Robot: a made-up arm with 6 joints.
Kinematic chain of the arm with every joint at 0, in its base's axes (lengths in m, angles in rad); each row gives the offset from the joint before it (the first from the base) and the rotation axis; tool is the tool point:
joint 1: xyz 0 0 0.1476 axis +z
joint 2: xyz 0 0 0 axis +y
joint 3: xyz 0 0 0.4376 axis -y
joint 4: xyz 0 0 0 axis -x
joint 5: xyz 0.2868 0 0 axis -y
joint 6: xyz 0 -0.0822 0 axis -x
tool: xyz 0 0 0
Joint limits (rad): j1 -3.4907..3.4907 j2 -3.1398..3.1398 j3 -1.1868..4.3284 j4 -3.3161..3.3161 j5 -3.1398..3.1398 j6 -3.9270..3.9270
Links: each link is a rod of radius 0.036 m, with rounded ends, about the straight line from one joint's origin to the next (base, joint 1, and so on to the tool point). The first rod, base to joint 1, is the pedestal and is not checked.
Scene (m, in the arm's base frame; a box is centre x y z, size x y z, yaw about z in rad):
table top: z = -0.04
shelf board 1: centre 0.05 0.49 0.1 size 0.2 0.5 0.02 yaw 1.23
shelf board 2: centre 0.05 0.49 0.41 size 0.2 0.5 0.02 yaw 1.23
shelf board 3: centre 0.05 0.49 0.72 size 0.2 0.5 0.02 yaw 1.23
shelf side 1: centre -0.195 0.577 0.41 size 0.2 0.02 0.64 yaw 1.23
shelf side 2: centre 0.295 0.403 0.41 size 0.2 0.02 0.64 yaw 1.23
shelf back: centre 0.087 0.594 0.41 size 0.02 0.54 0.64 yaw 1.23
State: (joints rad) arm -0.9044 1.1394 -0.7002 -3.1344 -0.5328 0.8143
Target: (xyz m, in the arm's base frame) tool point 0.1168 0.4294 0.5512
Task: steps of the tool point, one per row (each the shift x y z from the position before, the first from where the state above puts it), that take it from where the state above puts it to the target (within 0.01 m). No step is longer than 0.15 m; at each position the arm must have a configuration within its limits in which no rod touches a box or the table.
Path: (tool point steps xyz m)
1: 0.0456 0.0610 0.0755
2: 0.0156 0.0785 0.0742
3: -0.0196 0.0810 0.0691
4: -0.0011 0.0755 0.0466
5: -0.0292 0.0734 0.0534
6: -0.0562 0.0590 0.0580
7: -0.0765 0.0331 0.0603
8: -0.0850 -0.0009 0.0599
9: 0.0341 0.0851 0.0098
10: 0.0262 0.0850 -0.0098

